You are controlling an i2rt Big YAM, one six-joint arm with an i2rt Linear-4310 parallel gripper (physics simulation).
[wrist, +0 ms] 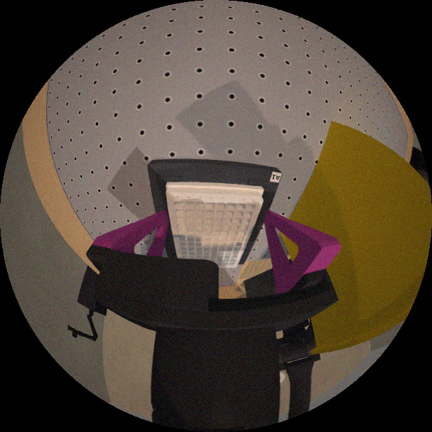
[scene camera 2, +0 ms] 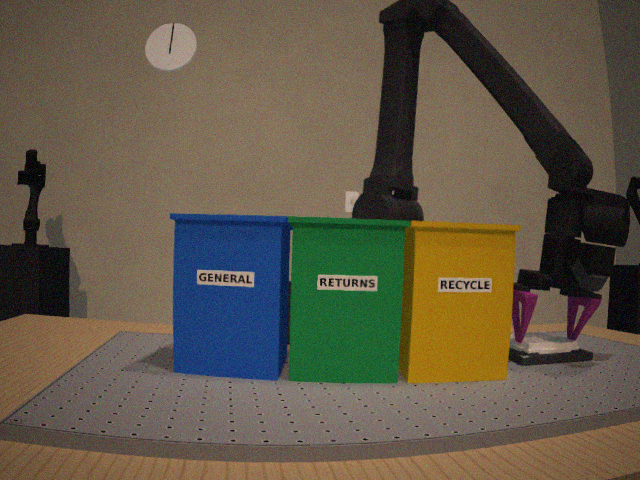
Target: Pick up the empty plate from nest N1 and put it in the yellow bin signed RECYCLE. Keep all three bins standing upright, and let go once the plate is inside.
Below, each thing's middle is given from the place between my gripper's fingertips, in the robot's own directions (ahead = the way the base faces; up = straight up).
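With the white plate (scene camera 2: 533, 342), my gripper is 40 mm past it. The dark nest (scene camera 2: 515, 356) is 40 mm behind my hand and 20 mm below it. As for the yellow bin (scene camera 2: 458, 278), that's 50 mm ahead of my hand, 160 mm to the right of it and 70 mm above it, while the green returns bin (scene camera 2: 347, 274) is 50 mm ahead of my hand, 290 mm to the right and 70 mm above.
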